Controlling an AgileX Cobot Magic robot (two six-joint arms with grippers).
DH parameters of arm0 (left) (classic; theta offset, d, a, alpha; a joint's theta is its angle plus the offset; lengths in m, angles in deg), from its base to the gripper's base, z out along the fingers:
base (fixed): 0 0 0 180
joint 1: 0 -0.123 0 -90
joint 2: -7.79 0 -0.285 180
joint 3: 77.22 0 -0.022 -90
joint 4: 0 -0.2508 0 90
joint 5: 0 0 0.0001 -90
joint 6: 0 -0.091 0 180
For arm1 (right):
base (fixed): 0 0 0 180
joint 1: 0 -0.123 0 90
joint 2: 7.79 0 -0.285 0
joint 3: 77.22 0 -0.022 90
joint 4: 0 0.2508 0 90
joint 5: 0 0 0.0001 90
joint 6: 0 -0.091 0 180
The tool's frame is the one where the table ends.
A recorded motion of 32 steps. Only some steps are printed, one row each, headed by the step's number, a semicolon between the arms.
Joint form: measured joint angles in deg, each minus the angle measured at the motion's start. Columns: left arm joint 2, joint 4, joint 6, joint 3, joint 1, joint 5; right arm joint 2, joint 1, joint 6, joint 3, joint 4, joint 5.
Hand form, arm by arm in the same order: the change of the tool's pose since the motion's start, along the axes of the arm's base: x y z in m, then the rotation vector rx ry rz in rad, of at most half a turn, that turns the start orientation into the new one. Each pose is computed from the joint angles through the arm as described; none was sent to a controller.
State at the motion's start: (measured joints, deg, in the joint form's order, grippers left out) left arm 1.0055 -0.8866 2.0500 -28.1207 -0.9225 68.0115; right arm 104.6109 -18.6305 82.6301 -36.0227 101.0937 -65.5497
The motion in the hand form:
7: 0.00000 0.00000 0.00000 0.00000 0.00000 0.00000; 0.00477 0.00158 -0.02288 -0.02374 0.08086 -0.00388
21: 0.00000 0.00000 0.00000 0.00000 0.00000 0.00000; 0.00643 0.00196 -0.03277 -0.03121 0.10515 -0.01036
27: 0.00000 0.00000 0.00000 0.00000 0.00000 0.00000; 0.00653 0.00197 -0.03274 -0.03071 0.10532 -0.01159
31: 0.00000 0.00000 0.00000 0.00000 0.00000 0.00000; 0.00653 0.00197 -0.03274 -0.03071 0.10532 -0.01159
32: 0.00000 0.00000 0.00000 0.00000 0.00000 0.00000; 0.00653 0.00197 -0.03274 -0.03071 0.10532 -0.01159
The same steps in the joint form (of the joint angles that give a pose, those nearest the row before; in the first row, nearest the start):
7: 0.00 0.00 0.00 0.00 0.00 0.00; 5.31 0.00 -0.47 -0.91 0.08 0.00
21: 0.00 0.00 0.00 0.00 0.00 0.00; 7.55 0.00 0.12 -1.16 0.69 0.00
27: 0.00 0.00 0.00 0.00 0.00 0.00; 7.55 0.00 0.12 -1.16 0.76 0.00
31: 0.00 0.00 0.00 0.00 0.00 0.00; 7.55 0.00 0.12 -1.16 0.76 0.00
32: 0.00 0.00 0.00 0.00 0.00 0.00; 7.55 0.00 0.12 -1.16 0.76 0.00

